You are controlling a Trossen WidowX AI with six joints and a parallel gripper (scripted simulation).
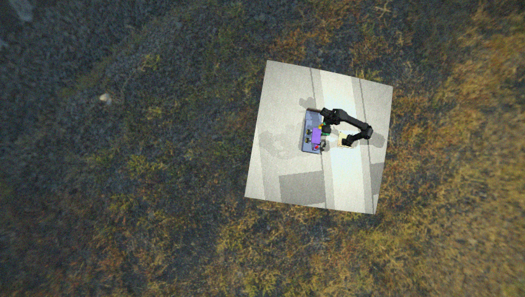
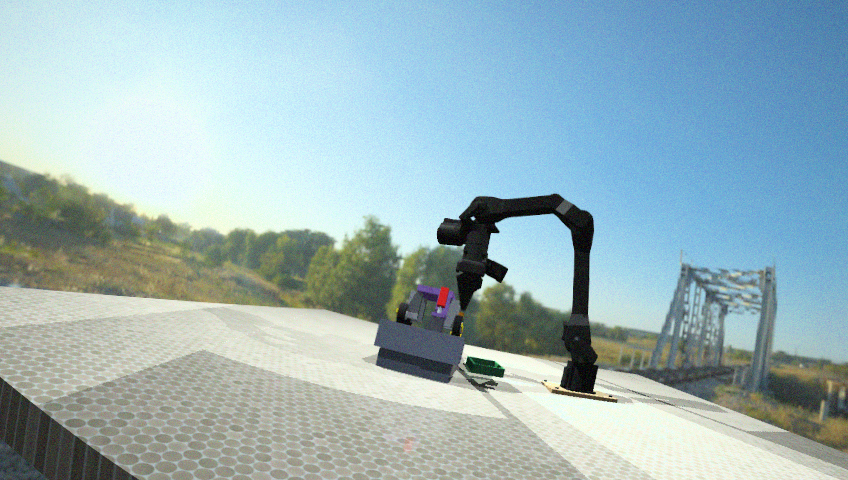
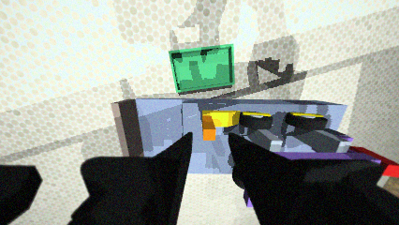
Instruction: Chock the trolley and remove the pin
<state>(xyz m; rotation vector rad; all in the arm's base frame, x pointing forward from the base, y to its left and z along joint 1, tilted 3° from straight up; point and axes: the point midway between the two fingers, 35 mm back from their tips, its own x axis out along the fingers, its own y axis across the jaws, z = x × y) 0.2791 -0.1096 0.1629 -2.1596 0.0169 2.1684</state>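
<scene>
My gripper tip is 5 cm above the yellow chock and 3 cm to the right of it. Also, from my gripper tip: grey-blue ramp: 11 cm to the left, 9 cm below, 6 cm ahead; purple trolley: 11 cm to the left, 6 cm ahead, 2 cm below; tray: 14 cm below, 8 cm behind, 1 cm to the left.
</scene>
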